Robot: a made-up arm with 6 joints. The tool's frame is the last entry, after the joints. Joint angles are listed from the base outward. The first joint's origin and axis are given. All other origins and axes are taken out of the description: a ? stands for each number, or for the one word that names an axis. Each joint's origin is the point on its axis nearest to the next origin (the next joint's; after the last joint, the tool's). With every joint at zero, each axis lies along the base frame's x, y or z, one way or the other. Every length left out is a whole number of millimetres.
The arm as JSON. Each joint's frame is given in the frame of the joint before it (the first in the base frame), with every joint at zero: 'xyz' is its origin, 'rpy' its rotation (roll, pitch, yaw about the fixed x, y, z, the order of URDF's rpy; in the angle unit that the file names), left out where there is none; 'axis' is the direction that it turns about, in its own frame. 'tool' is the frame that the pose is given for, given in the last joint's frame.
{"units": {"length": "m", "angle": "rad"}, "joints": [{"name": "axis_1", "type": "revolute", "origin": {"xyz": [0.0, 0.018, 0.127]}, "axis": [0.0, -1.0, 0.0]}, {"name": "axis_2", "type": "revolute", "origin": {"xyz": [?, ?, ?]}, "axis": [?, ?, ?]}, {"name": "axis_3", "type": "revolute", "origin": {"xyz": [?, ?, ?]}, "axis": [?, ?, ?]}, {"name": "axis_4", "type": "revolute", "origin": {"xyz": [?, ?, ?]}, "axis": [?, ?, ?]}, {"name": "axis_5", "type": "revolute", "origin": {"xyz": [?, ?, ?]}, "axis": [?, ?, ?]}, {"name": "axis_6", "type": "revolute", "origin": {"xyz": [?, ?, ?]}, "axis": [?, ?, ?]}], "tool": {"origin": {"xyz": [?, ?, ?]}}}
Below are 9 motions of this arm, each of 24 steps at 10 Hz.
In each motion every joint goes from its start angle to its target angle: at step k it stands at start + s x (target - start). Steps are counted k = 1, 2, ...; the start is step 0. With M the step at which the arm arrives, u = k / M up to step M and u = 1 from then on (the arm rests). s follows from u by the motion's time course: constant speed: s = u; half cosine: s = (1 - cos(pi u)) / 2; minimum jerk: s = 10 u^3 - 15 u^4 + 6 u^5.
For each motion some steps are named. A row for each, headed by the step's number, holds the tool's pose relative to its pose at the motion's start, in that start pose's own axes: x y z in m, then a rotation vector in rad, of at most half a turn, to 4 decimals.
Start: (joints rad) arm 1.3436 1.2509 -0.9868 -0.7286 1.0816 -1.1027
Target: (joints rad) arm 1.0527 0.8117 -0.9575 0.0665 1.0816 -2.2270
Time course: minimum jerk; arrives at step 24
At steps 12, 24:
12: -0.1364 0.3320 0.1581 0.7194 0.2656 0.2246
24: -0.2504 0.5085 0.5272 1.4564 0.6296 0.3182

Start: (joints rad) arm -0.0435 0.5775 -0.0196 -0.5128 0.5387 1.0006
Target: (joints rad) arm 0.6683 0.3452 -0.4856 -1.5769 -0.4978 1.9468
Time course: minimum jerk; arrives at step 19
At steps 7, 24:
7: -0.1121 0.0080 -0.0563 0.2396 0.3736 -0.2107
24: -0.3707 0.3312 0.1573 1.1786 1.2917 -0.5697

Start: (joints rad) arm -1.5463 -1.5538 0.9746 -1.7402 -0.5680 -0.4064
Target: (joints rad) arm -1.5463 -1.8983 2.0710 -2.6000 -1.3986 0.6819
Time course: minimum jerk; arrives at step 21
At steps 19, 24:
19: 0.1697 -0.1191 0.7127 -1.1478 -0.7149 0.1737
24: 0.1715 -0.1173 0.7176 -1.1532 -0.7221 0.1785

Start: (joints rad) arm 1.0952 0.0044 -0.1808 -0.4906 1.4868 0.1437
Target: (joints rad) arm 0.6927 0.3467 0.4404 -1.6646 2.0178 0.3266
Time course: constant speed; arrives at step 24
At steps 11, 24:
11: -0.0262 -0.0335 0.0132 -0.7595 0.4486 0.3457
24: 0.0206 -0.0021 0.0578 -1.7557 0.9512 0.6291

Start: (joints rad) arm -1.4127 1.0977 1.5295 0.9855 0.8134 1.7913
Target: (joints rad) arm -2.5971 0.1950 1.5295 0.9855 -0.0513 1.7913
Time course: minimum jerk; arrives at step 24
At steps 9, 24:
9: -0.0173 0.0067 -0.0042 0.2443 -0.4100 -0.0098
24: 0.0330 0.0914 0.0279 1.1354 -1.3935 0.4899

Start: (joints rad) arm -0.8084 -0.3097 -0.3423 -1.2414 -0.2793 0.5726
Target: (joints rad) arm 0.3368 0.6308 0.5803 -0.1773 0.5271 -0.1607
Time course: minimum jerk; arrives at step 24
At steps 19, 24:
19: 0.3655 -0.0007 -0.3151 -0.4265 -0.9207 0.4705
24: 0.3951 0.0157 -0.3308 -0.4548 -0.9374 0.4561

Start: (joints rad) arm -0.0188 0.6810 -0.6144 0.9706 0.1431 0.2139
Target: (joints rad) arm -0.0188 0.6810 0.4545 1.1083 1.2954 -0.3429
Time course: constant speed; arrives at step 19
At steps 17, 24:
17: -0.1458 0.2007 0.1836 0.2997 0.3239 0.3694
24: -0.1607 0.2103 0.2117 0.3417 0.3431 0.4153

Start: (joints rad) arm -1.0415 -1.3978 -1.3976 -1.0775 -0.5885 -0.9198
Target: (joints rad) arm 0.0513 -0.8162 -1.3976 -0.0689 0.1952 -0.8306
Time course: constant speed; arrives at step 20
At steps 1, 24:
1: -0.0381 0.0394 0.0156 -0.0110 0.0911 -0.0290
24: -0.2286 0.5849 0.8275 0.4291 1.3510 0.6602

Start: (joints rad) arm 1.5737 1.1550 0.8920 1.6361 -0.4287 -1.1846
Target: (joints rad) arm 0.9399 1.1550 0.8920 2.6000 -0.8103 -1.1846
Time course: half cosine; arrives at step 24
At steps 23, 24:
23: -0.2527 0.2042 0.1986 0.8035 1.2279 -0.5738
24: -0.2525 0.2048 0.1999 0.8073 1.2329 -0.5765

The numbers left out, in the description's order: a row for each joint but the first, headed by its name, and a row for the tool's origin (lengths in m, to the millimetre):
axis_2: xyz 0.038 0.0 0.364, axis -1.0 0.0 0.0
axis_3: xyz 0.0 0.539 -0.009, axis 0.0 1.0 0.0
axis_4: xyz -0.1 0.0 -0.22, axis 0.0 0.0 1.0
axis_5: xyz 0.038 0.005 0.0, axis -1.0 0.0 0.0
axis_6: xyz 0.0 0.068 0.229, axis -1.0 0.0 0.0
tool: xyz 0.0 -0.101 -0.355

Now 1 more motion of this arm.
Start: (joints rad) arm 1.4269 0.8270 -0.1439 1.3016 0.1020 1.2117
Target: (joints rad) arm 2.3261 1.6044 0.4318 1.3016 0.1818 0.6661
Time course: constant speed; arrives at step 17
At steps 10, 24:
10: -0.1837 0.2788 -0.1002 0.2110 0.6058 0.2198
24: -0.3845 0.4341 -0.1057 0.4437 1.1456 0.0987

